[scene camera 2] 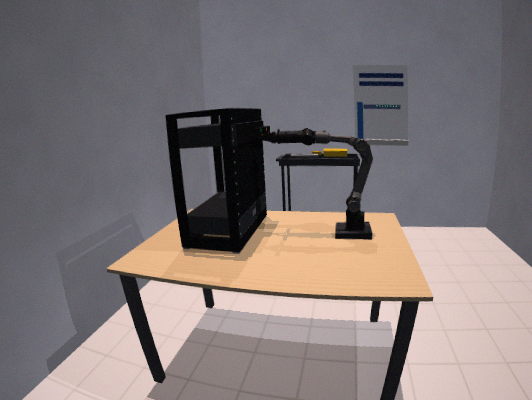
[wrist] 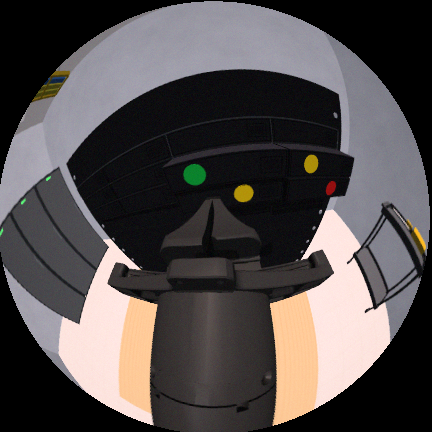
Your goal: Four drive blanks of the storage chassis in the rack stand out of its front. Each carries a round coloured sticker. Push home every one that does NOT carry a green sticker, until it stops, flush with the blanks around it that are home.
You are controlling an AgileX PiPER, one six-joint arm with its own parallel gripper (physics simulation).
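Observation:
The rack (scene camera 2: 176, 180) holds the storage chassis (scene camera 2: 200, 136) near its top. In the wrist view four blanks stand out: the upper middle one with a green sticker (wrist: 194, 174), the lower middle one with a yellow sticker (wrist: 243, 193), the upper right one with a yellow sticker (wrist: 311, 164) and the lower right one with a red sticker (wrist: 330, 188). The lower middle blank looks set slightly farther back than its neighbours. My gripper (scene camera 2: 269, 134) (wrist: 213, 204) is shut and empty, its tips at the lower middle blank, below and left of its sticker; contact cannot be told.
The rack stands on the wooden table (scene camera 2: 320, 270), facing the arm's base (scene camera 2: 353, 231). Behind is a dark cart (scene camera 2: 320, 161) with a yellow object (scene camera 2: 335, 152). A grey panelled unit (wrist: 55, 240) shows at the left of the wrist view.

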